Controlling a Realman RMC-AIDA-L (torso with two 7-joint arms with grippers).
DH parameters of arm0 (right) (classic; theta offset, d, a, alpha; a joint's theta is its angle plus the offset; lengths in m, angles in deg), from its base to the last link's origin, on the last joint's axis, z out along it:
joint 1: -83.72 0.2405 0 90
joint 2: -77.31 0 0 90
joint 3: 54.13 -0.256 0 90
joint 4: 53.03 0 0 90
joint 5: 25.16 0.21 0 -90
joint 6: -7.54 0 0 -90
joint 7: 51.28 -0.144 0 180
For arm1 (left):
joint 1: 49.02 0.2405 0 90
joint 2: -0.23 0 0 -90
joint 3: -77.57 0.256 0 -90
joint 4: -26.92 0 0 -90
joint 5: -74.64 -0.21 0 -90
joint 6: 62.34 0 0 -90
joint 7: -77.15 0.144 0 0
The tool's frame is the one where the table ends.
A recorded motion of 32 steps. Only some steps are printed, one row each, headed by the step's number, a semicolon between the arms.
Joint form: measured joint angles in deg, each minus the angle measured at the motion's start. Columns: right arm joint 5, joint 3, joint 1, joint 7, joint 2, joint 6, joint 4; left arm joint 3, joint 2, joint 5, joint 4, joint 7, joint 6, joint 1.
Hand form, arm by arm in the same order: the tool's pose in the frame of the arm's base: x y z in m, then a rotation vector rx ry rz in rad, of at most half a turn. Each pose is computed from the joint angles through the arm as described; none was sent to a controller.
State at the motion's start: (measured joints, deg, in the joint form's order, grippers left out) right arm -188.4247 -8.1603 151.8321 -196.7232 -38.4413 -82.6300 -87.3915; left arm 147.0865 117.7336 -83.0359 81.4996 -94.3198 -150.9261 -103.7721
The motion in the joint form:
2: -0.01 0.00 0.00 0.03 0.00 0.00 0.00; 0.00 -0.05 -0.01 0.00 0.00 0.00 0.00
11: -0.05 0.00 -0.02 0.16 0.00 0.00 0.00; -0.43 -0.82 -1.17 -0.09 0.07 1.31 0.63
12: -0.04 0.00 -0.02 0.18 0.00 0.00 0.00; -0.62 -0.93 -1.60 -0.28 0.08 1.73 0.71
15: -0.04 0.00 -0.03 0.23 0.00 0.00 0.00; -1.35 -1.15 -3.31 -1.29 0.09 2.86 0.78
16: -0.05 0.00 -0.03 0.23 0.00 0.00 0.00; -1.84 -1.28 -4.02 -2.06 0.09 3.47 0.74
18: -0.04 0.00 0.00 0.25 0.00 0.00 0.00; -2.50 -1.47 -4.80 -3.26 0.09 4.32 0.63
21: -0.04 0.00 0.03 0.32 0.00 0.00 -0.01; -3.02 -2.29 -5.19 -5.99 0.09 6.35 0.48
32: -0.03 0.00 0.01 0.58 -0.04 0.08 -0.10; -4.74 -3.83 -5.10 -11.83 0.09 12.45 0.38
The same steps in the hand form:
2: 0.1362 0.4248 -0.0038 -2.5934 1.3024 -0.5382; -0.1558 0.4107 0.0000 -2.2151 -1.4459 0.5295
11: 0.1364 0.4247 -0.0037 -2.5946 1.2999 -0.5395; -0.1641 0.4156 0.0081 -2.1759 -1.4371 0.5179
12: 0.1364 0.4247 -0.0037 -2.5949 1.2995 -0.5393; -0.1662 0.4168 0.0095 -2.1653 -1.4355 0.5162
15: 0.1365 0.4247 -0.0037 -2.5955 1.2987 -0.5395; -0.1738 0.4197 0.0130 -2.1306 -1.4347 0.5224
16: 0.1365 0.4247 -0.0037 -2.5954 1.2986 -0.5397; -0.1778 0.4211 0.0143 -2.1143 -1.4394 0.5242
18: 0.1362 0.4248 -0.0037 -2.5961 1.2975 -0.5395; -0.1830 0.4228 0.0156 -2.0947 -1.4481 0.5261
21: 0.1360 0.4249 -0.0037 -2.5973 1.2951 -0.5395; -0.1934 0.4262 0.0179 -2.0642 -1.4636 0.5262
32: 0.1358 0.4251 -0.0038 -2.6003 1.2879 -0.5379; -0.2145 0.4350 0.0214 -2.0023 -1.4983 0.4751

